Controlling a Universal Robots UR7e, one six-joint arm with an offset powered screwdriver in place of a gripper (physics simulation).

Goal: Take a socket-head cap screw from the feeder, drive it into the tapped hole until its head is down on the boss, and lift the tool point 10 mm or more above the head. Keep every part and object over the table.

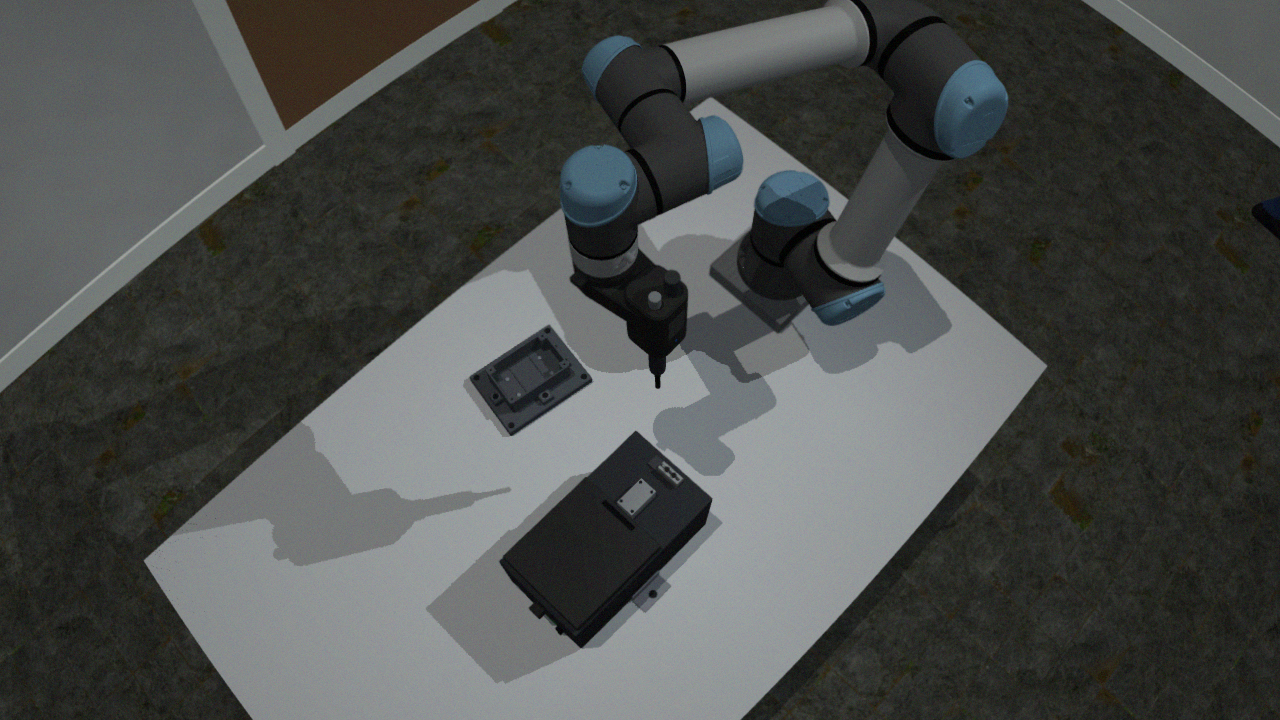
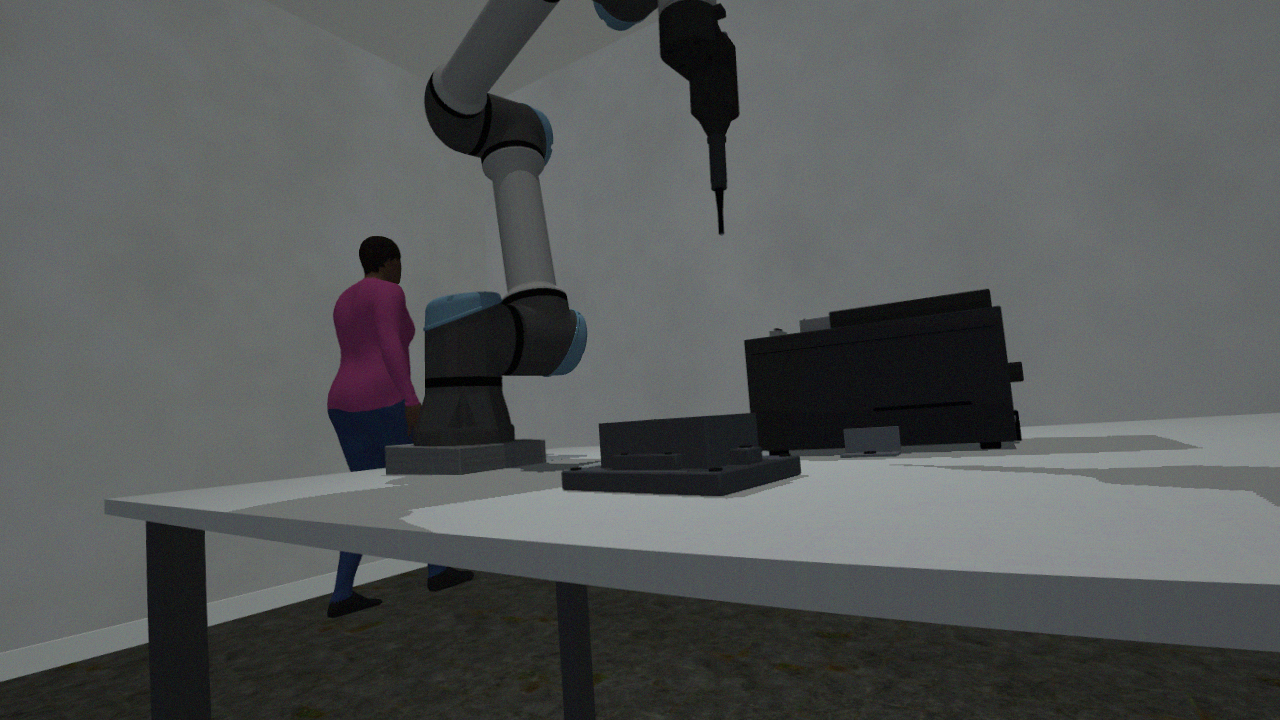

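Note:
My screwdriver [image 1: 657, 383] [image 2: 720, 231] points down, its tip high above the table. No screw can be made out on the tip, which is too small to judge. The black screw feeder [image 1: 581, 546] [image 2: 877, 385] stands on the table, with a light plate and a small pale pick-up block [image 1: 667, 471] on its top. The dark grey fixture [image 1: 532, 379] [image 2: 680, 447] with raised walls and small bosses lies flat on the table, apart from the feeder. Which hole is the tapped one, and whether a screw is in it, cannot be told.
The white table [image 1: 823, 555] [image 2: 984, 537] carries the arm's base [image 1: 760, 286] [image 2: 465, 456] near the back. A small grey bracket [image 1: 651, 592] [image 2: 872, 439] sits at the feeder's side. A person [image 2: 368, 340] in a pink top stands behind the table.

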